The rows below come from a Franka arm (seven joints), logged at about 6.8 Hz.
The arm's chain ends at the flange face. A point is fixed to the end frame.
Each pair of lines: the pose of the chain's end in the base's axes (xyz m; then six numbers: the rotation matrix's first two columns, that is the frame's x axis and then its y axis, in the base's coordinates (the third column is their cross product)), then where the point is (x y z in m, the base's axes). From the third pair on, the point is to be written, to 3 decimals.
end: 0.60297, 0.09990, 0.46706, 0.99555, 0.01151, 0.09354, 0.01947, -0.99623, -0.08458
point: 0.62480 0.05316 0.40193
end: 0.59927, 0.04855, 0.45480, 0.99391, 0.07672, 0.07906, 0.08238, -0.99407, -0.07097
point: 0.62318 0.00234 0.39002
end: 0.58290, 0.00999, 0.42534, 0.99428, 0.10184, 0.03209, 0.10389, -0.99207, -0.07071
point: 0.605 -0.036 0.360
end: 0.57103, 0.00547, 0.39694, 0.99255, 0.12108, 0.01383, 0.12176, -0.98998, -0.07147
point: 0.593 -0.040 0.331
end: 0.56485, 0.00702, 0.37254, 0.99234, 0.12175, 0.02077, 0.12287, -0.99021, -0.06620
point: 0.587 -0.039 0.307
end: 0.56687, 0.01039, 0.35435, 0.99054, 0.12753, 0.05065, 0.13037, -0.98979, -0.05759
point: 0.591 -0.036 0.290
